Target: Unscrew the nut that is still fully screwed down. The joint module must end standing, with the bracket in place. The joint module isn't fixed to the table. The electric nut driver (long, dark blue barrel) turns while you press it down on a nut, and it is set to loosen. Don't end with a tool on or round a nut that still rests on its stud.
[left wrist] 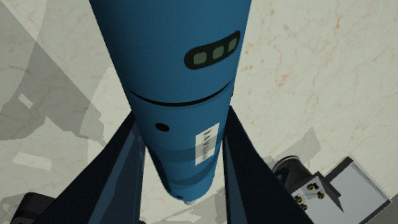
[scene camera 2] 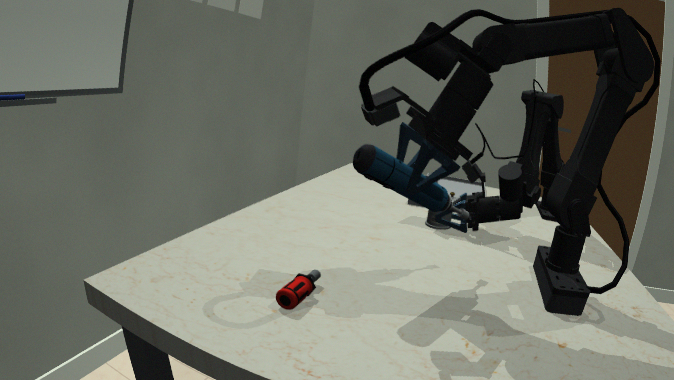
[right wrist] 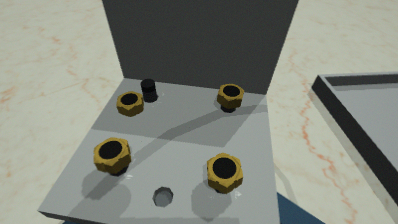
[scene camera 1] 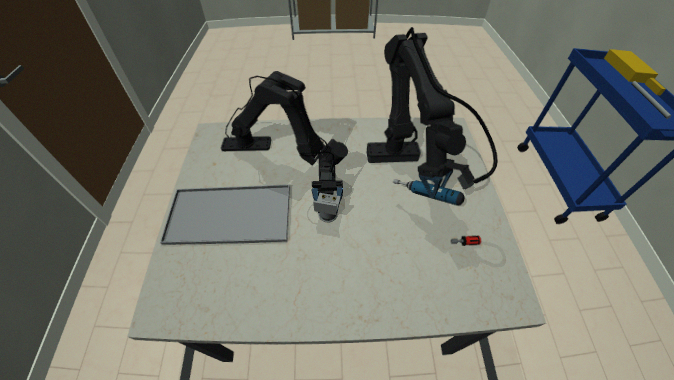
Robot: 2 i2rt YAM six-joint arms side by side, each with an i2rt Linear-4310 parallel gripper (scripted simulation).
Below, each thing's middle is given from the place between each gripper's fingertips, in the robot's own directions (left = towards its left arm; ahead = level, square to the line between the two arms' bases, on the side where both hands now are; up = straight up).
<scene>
I see the joint module (left wrist: 298, 172) 1 cm above my right hand. Also, from my right hand: grey bracket (right wrist: 189, 57): 5 cm above; red-handled hand driver (scene camera 2: 288, 297): 45 cm to the left, 7 cm ahead, 1 cm below; shallow grey tray (scene camera 1: 244, 214): 34 cm to the right, 4 cm ahead, 2 cm below.
The red-handled hand driver lies 14 cm below my left hand, 13 cm to the left of it and 8 cm ahead of it. Also, from my left hand: grey bracket: 32 cm to the right, 8 cm below, 1 cm ahead; then joint module: 32 cm to the right, 12 cm below, 1 cm ahead; then shallow grey tray: 66 cm to the right, 15 cm below, 5 cm ahead.
</scene>
